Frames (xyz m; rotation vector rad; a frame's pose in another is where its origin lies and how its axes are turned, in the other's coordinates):
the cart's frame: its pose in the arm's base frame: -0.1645 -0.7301 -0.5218 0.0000 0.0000 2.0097
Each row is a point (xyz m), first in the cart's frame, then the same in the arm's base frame.
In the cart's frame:
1: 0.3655 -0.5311 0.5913
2: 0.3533 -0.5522 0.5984
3: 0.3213 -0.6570 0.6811
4: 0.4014 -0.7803 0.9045
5: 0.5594 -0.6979 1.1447
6: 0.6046 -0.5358 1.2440
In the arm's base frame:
1: 0.1609 -0.1736 0.0695
2: 0.1852 -0.1756 0.0766
3: 0.2937 -0.1601 0.1593
4: 0.3713 -0.0352 0.3827
5: 0.2295 0.0728 0.6229
6: 0.0636 0.0449 0.7222

